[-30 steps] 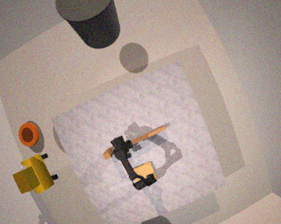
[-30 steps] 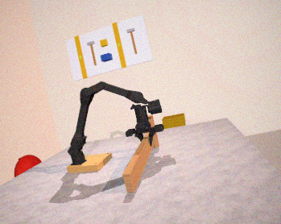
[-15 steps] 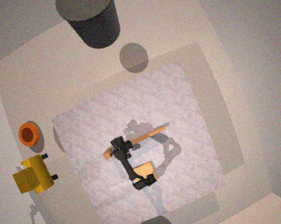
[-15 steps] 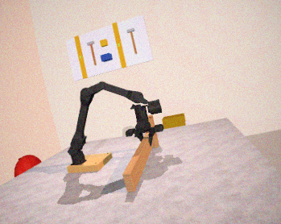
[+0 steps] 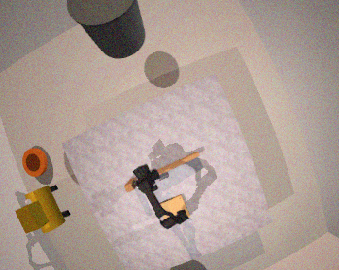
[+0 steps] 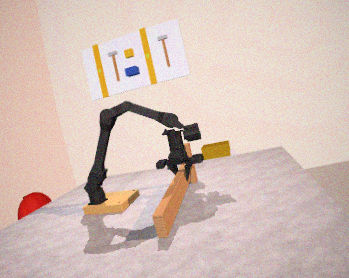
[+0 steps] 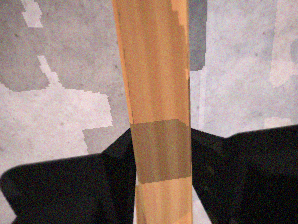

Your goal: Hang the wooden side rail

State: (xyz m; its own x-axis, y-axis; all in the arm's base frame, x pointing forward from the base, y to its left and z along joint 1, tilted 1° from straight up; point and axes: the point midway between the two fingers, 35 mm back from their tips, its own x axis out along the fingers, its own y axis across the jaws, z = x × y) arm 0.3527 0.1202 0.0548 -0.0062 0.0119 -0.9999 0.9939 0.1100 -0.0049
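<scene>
The wooden headboard post lies 10 mm behind my gripper tip, 130 mm to the left of it and 40 mm above it.
</scene>
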